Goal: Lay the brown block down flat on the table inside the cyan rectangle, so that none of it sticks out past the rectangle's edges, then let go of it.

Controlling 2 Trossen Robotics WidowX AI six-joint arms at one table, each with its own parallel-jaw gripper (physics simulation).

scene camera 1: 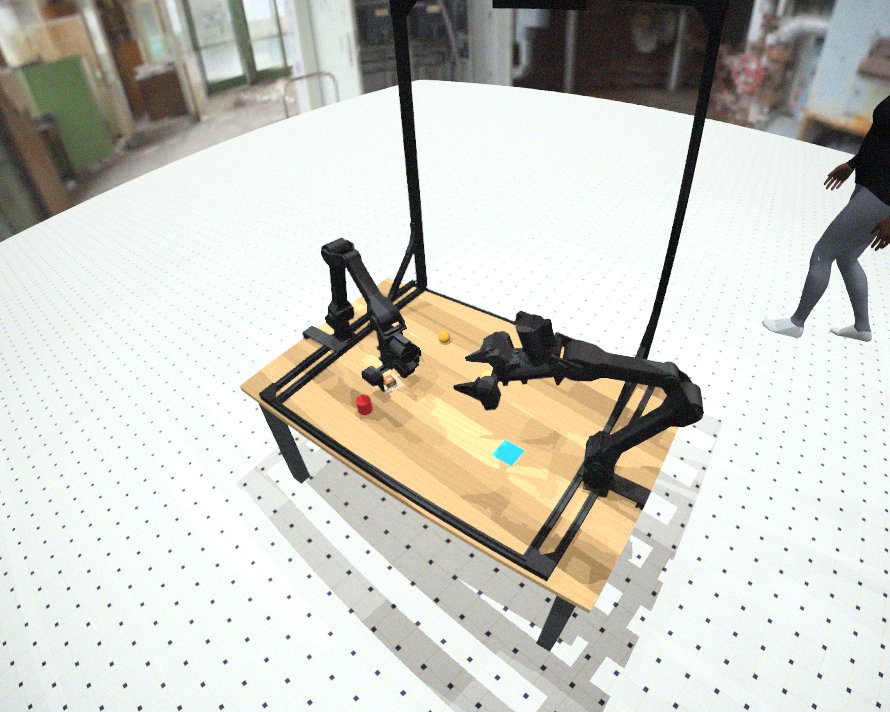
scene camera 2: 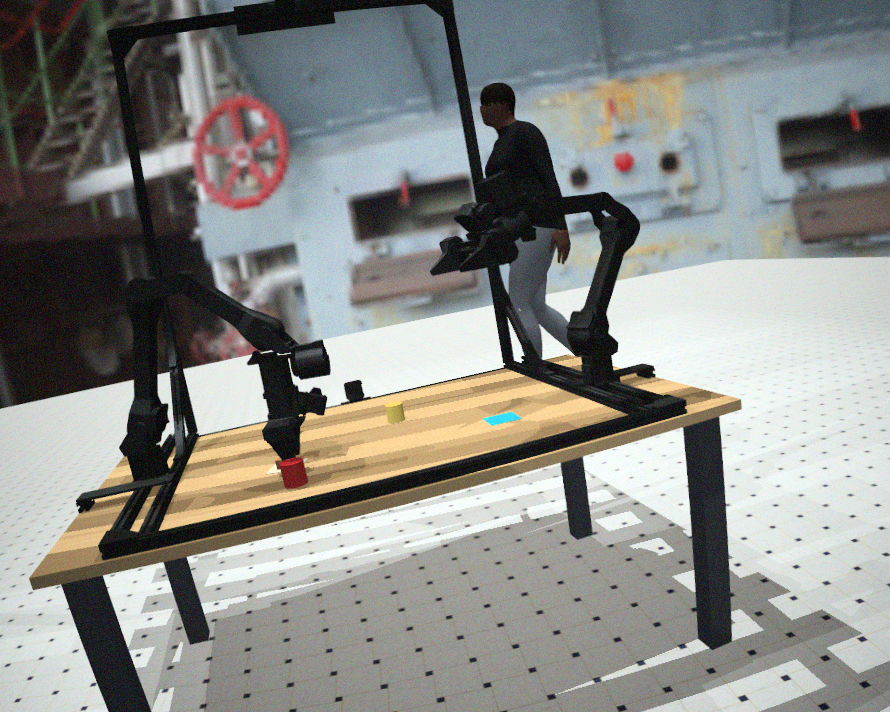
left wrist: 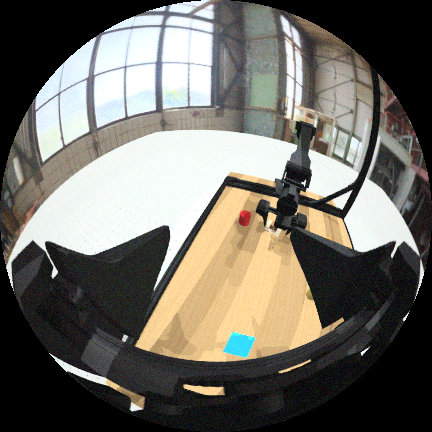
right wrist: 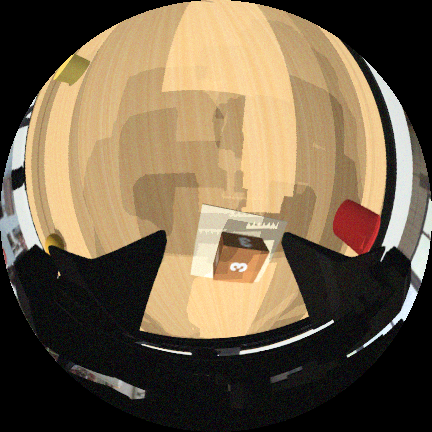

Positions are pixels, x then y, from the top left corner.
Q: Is my right gripper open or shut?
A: Open.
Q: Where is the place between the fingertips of my left gripper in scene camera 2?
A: At 445, 271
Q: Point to a red cylinder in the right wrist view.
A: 357, 226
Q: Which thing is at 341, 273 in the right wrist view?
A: My right gripper.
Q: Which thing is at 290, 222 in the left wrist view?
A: My right gripper.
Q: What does my left gripper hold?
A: Nothing.
